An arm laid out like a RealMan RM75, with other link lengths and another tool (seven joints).
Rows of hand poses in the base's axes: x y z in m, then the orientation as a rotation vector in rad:
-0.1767 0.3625 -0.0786 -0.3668 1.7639 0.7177
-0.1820 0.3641 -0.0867 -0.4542 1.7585 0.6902
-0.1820 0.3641 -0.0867 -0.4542 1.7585 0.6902
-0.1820 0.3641 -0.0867 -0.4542 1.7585 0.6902
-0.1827 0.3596 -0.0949 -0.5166 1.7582 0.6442
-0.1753 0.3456 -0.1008 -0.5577 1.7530 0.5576
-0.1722 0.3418 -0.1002 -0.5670 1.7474 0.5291
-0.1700 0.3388 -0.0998 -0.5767 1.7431 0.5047
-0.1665 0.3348 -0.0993 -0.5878 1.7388 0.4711
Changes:
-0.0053 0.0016 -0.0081 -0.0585 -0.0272 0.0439
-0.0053 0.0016 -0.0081 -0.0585 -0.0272 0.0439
-0.0053 0.0016 -0.0081 -0.0585 -0.0272 0.0439
-0.0060 -0.0029 -0.0163 -0.1178 -0.0499 0.0616
0.0014 -0.0169 -0.0222 -0.1904 -0.0845 0.0432
0.0045 -0.0207 -0.0216 -0.2111 -0.0985 0.0342
0.0067 -0.0237 -0.0212 -0.2300 -0.1101 0.0278
0.0102 -0.0277 -0.0207 -0.2556 -0.1241 0.0175

